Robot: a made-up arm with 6 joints.
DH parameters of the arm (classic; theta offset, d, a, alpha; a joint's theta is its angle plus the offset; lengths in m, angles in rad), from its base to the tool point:
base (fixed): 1.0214 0 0.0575 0
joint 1: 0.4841 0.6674 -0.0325 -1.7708
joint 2: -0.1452 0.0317 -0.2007 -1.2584
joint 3: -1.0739 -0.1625 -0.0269 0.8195
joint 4: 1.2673 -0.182 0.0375 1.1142
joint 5: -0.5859 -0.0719 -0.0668 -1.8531
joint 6: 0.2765 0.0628 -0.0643 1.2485
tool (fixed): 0.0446 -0.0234 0 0
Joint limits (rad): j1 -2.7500..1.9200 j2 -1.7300..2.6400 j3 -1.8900..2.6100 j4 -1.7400..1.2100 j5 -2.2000..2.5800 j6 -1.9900..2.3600
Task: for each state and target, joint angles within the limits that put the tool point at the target. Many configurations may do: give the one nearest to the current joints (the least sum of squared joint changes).
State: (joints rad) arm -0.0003 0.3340 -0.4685 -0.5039 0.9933 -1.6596
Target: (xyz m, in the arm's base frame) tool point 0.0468 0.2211 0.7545
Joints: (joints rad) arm 0.1887 1.0203 -0.7869 -0.8912 0.7623 -1.7935
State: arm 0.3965 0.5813 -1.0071 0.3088 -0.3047 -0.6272
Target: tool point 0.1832 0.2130 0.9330
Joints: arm 0.2137 1.1886 -0.6561 0.5747 0.0148 -0.8399
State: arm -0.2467 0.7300 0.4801 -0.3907 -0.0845 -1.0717
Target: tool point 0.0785 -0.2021 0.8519
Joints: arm -0.7258 0.5780 0.3518 -0.6521 -0.3119 -0.9373
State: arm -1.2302 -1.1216 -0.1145 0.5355 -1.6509 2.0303
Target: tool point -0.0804 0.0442 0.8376
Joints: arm -1.5296 -0.4576 -0.6131 0.2384 -1.6249 1.7313
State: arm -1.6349 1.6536 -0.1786 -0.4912 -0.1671 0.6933
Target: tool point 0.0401 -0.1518 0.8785
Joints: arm -2.0918 1.6894 -0.0607 -0.4035 0.1550 0.4121
